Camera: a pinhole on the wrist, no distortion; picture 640 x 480 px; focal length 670.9 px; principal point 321.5 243.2 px. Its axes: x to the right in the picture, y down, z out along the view. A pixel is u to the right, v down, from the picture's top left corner.
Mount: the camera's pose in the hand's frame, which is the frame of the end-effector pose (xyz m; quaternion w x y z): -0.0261 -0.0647 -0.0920 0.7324 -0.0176 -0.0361 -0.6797
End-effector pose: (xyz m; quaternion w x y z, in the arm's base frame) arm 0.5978 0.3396 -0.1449 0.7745 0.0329 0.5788 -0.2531
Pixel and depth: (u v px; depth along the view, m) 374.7 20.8 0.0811
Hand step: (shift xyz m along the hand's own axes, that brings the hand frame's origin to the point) -0.0548 -0.0671 -0.0113
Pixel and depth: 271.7 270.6 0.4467
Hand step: -0.0233 0.0031 0.3511
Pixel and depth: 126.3 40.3 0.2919
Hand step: -0.1288 0.0349 0.1904
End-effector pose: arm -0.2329 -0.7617 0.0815 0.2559 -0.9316 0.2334 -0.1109
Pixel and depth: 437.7 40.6 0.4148
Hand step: -0.1577 -0.1145 0.3241
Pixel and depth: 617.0 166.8 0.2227
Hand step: -0.0506 -0.1475 0.1369
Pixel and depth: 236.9 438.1 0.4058
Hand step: 0.0759 0.0254 0.3113
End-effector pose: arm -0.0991 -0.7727 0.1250 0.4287 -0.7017 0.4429 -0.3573
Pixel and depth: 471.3 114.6 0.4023
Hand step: -0.1080 -0.1297 0.3141
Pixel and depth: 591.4 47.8 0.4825
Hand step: -0.1659 -0.2322 0.4006
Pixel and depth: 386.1 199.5 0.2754
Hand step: -0.0500 -0.0718 0.1841
